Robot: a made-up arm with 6 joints.
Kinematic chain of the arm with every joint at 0, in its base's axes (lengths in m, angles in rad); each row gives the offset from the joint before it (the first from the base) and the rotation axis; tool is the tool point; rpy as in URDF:
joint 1: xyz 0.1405 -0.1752 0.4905 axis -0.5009 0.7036 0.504
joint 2: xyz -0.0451 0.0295 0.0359 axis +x
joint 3: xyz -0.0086 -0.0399 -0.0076 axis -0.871 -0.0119 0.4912
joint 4: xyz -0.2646 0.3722 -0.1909 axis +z
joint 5: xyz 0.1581 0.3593 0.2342 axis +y
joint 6: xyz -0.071 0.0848 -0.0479 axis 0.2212 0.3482 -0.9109
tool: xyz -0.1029 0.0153 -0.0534 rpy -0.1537 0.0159 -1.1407
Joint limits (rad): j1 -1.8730..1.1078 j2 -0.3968..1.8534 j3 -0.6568..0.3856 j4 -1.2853..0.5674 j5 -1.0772..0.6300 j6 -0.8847..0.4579
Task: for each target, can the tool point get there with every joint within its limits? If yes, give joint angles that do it. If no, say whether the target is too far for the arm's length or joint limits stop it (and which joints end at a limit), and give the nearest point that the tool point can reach.
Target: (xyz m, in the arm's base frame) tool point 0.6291 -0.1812 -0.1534
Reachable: no: joint limits stop it (at a limit: joint 2, joint 3, joint 5) | nearest point 0.3320 0.0548 0.1861 | short by 0.509 m
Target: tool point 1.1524 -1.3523 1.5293
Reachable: no: too far | nearest point 0.5400 -0.6083 1.1667 | short by 1.030 m
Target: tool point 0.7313 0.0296 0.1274
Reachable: no: joint limits stop it (at a limit: joint 2, joint 3, joint 5) | nearest point 0.5068 0.1439 0.3083 | short by 0.310 m
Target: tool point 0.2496 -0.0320 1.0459
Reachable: yes | joints -0.9619 0.4284 -0.3989 -0.9603 -0.8803 0.2492
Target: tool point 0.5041 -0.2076 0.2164
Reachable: no: joint limits stop it (at a limit: joint 2, joint 3, joint 4, joint 5) | nearest point 0.4136 0.0047 0.3238 | short by 0.255 m
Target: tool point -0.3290 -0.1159 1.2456
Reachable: yes | joints -0.7095 0.9111 -0.5604 0.0539 -0.1420 -0.0020
